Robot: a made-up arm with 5 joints. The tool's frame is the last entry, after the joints.
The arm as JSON. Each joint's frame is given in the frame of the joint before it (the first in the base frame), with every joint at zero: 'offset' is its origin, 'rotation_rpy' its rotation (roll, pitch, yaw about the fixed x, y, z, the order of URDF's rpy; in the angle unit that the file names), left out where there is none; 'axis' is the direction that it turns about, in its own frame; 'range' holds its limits. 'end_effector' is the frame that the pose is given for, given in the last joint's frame.
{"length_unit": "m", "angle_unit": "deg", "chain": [
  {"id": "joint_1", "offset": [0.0, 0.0, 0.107], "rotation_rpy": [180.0, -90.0, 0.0], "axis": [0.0, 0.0, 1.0], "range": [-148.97, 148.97]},
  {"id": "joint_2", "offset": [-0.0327, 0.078, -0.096], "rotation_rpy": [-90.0, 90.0, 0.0], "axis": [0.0, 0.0, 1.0], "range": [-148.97, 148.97]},
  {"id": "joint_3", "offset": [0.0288, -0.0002, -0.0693], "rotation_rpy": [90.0, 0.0, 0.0], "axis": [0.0, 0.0, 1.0], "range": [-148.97, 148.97]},
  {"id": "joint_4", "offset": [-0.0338, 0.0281, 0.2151], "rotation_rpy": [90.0, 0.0, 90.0], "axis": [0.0, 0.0, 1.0], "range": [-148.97, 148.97]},
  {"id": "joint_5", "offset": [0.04, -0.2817, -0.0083], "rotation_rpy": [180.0, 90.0, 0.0], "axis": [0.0, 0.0, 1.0], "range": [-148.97, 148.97]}
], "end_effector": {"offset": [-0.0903, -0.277, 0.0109], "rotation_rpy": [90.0, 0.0, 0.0]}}
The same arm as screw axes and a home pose.
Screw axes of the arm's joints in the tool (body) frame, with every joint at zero. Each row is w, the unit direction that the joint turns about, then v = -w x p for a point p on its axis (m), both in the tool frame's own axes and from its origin. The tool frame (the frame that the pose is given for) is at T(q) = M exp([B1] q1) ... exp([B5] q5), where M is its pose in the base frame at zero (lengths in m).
B1: w 1 0 0 v 0 -0.1779 -0.0659
B2: w 0 -1 0 v -0.2106 0 -0.077
B3: w 0 0 1 v 0.0572 -0.0482 0
B4: w -1 0 0 v 0 -0.0047 0.0291
B5: w 0 1 0 v 0.277 0 0.0903
M: xyz -0.173 -0.0659 0.2849 (m) quaternion w x y z 1 0 0 0
Joint limits (deg, base to tool): -148.97..148.97 -148.97..148.97 -148.97..148.97 -148.97..148.97 -148.97..148.97

